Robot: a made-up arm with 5 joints.
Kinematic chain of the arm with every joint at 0, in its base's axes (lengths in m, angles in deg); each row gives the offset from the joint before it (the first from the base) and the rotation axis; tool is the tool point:
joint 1: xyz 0 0 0.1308 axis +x
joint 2: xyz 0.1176 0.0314 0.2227 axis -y
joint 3: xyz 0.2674 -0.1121 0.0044 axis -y
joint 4: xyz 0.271 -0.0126 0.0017 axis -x
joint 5: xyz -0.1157 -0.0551 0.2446 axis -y
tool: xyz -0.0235 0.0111 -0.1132
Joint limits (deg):
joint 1: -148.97..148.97
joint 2: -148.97..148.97
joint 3: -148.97..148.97
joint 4: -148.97..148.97
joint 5: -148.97..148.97
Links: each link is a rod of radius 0.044 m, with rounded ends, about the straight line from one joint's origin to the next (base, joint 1, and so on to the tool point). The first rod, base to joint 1, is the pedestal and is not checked.
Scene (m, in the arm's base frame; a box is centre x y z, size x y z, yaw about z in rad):
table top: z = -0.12
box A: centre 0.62 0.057 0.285 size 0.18 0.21 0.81 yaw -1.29
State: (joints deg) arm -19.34 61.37 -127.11 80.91 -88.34
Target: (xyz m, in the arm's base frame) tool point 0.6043 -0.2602 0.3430
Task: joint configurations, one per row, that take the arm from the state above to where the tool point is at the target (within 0.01 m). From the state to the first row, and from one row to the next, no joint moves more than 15 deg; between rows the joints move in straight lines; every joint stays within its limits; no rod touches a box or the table.
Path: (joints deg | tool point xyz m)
1: -6.29 64.45 -119.34 85.14 -94.69 | 0.3110 0.2296 0.5776
2: 6.76 67.53 -111.58 89.37 -101.04 | 0.2847 0.1385 0.6233
3: 19.81 70.61 -103.81 93.60 -107.39 | 0.2623 0.0384 0.6431
4: 32.87 73.69 -96.05 97.83 -113.73 | 0.2461 -0.0636 0.6373
5: 45.92 76.77 -88.28 102.06 -120.08 | 0.2378 -0.1616 0.6081
6: 58.97 79.85 -80.51 106.29 -126.43 | 0.2380 -0.2525 0.5587
7: 56.66 72.57 -88.34 92.15 -121.02 | 0.2704 -0.2842 0.5945
8: 54.36 65.29 -96.16 78.02 -115.61 | 0.3363 -0.3105 0.6062
9: 52.05 58.02 -103.98 63.89 -110.20 | 0.4216 -0.3207 0.5862
10: 49.75 50.74 -111.80 49.76 -104.79 | 0.5068 -0.3117 0.5315
11: 47.44 43.46 -119.62 35.63 -99.38 | 0.5725 -0.2883 0.4467
12: 45.14 36.19 -127.45 21.50 -93.97 | 0.6043 -0.2602 0.3430

